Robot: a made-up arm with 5 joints. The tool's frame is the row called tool.
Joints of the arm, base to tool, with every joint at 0 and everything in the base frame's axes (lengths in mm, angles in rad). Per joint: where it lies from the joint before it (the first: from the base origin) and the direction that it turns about. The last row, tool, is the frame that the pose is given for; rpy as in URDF.
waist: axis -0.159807 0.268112 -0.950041 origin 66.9 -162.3 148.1
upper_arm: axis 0 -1 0 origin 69.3 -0.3 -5.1
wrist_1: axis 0 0 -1 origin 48.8 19.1 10.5
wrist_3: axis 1 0 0 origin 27.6 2.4 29.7
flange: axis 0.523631 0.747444 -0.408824 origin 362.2 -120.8 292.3
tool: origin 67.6 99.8 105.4 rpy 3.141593 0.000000 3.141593
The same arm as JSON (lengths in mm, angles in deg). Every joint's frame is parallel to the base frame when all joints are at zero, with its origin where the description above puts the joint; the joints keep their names.
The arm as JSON. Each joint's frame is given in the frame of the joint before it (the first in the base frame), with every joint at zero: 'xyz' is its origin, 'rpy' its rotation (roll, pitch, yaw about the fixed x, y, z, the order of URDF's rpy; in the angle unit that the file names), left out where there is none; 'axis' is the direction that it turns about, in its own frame. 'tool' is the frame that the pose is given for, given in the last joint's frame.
{
  "units": {
    "length": "mm",
    "angle": "deg"
  },
  "joints": [
    {
      "name": "waist",
      "type": "revolute",
      "origin": {
        "xyz": [
          66.9,
          -162.3,
          148.1
        ]
      },
      "axis": [
        -0.159807,
        0.268112,
        -0.950041
      ]
    },
    {
      "name": "upper_arm",
      "type": "revolute",
      "origin": {
        "xyz": [
          69.3,
          -0.3,
          -5.1
        ]
      },
      "axis": "-y"
    },
    {
      "name": "wrist_1",
      "type": "revolute",
      "origin": {
        "xyz": [
          48.8,
          19.1,
          10.5
        ]
      },
      "axis": "-z"
    },
    {
      "name": "wrist_3",
      "type": "revolute",
      "origin": {
        "xyz": [
          27.6,
          2.4,
          29.7
        ]
      },
      "axis": "+x"
    },
    {
      "name": "flange",
      "type": "revolute",
      "origin": {
        "xyz": [
          362.2,
          -120.8,
          292.3
        ]
      },
      "axis": [
        0.523631,
        0.747444,
        -0.408824
      ]
    }
  ],
  "tool": {
    "origin": {
      "xyz": [
        67.6,
        99.8,
        105.4
      ],
      "rpy": [
        -180.0,
        0.0,
        -180.0
      ]
    }
  }
}

